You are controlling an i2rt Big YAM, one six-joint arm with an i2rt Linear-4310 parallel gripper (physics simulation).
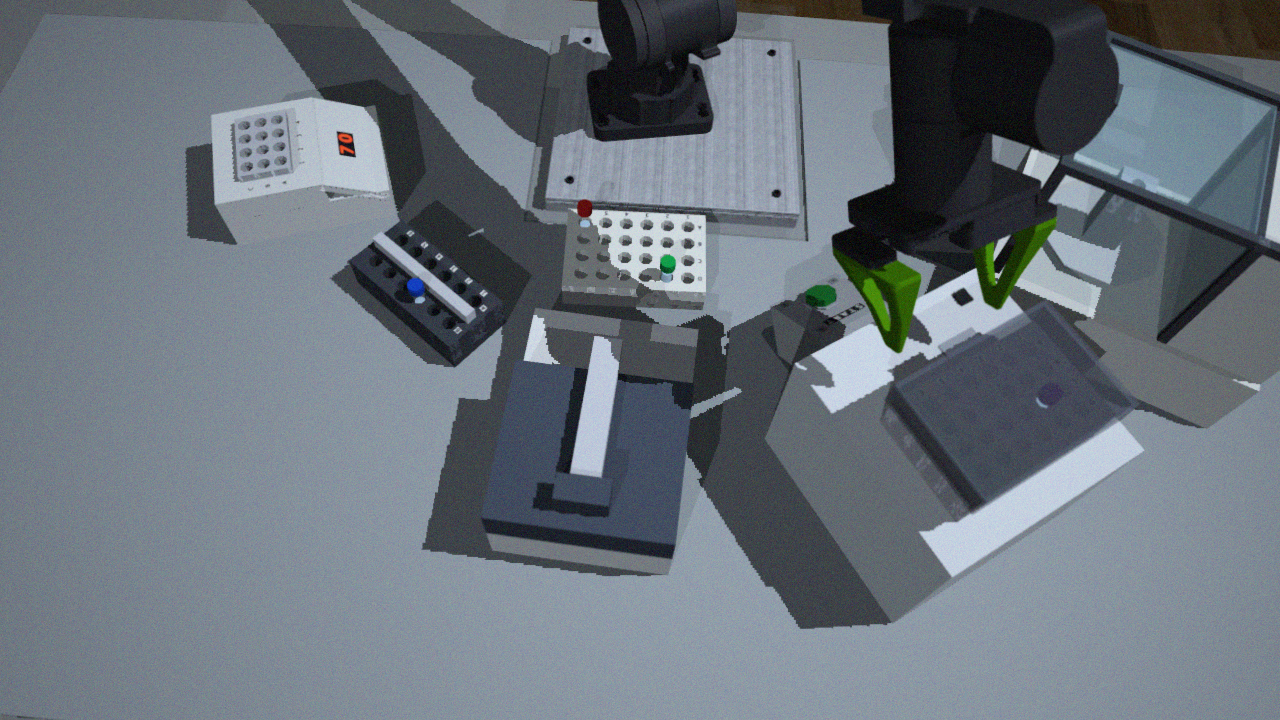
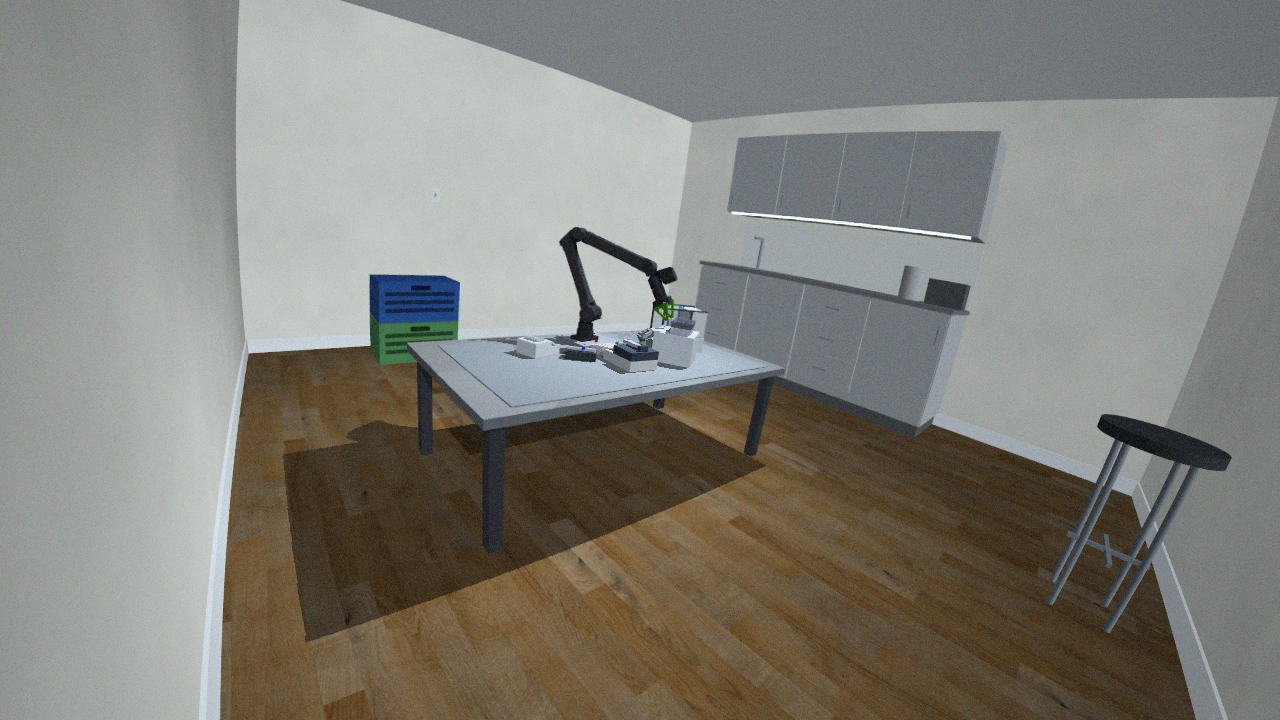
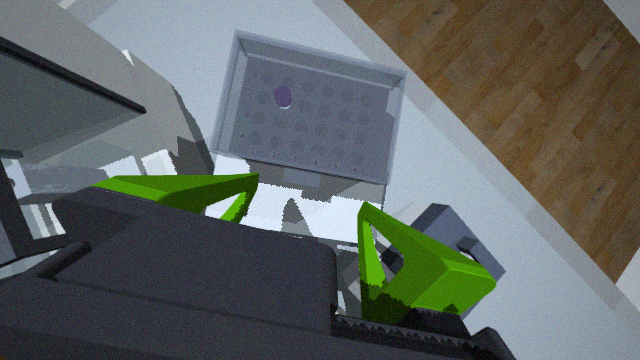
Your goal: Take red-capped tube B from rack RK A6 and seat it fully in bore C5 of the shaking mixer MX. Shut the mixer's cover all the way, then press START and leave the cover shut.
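Where they show: gripper, fingertip midpoint: (image 1: 944, 327) (image 2: 669, 319) (image 3: 310, 194); arm's base, link origin: (image 1: 648, 107) (image 2: 584, 338).
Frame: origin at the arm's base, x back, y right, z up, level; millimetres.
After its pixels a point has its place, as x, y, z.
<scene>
The red-capped tube (image 1: 584, 208) @(-154, 83, 39) stands upright in a corner hole of the white rack RK (image 1: 626, 289) @(-227, 54, 13), beside the arm's base. The mixer MX (image 1: 841, 483) @(-446, -75, 62) is a large white box at the right. Its clear cover (image 1: 975, 385) @(-431, -143, 175) (image 3: 320, 120) @(-435, -161, 175) lies over the bore block; I cannot tell whether it is fully shut. A purple-capped tube (image 1: 1049, 394) @(-443, -190, 175) (image 3: 282, 96) @(-434, -194, 174) shows through the cover. The green START button (image 1: 820, 295) @(-280, -101, 56) is on the mixer's panel. My gripper (image 1: 947, 327) @(-384, -137, 171) (image 3: 310, 194) @(-384, -137, 171) is open and empty, above the mixer beside the cover's edge on the panel side.
A green-capped tube (image 1: 667, 263) @(-221, 18, 39) stands in the rack. A dark rack (image 1: 452, 344) @(-269, 208, 20) holds a blue-capped tube (image 1: 415, 287) @(-222, 234, 41). A blue-grey lidded device (image 1: 528, 447) @(-390, 151, 64) stands left of the mixer, a white block heater (image 1: 295, 214) @(-109, 347, 13) at far left, a glass-walled enclosure (image 1: 1212, 295) @(-360, -379, 133) at right.
</scene>
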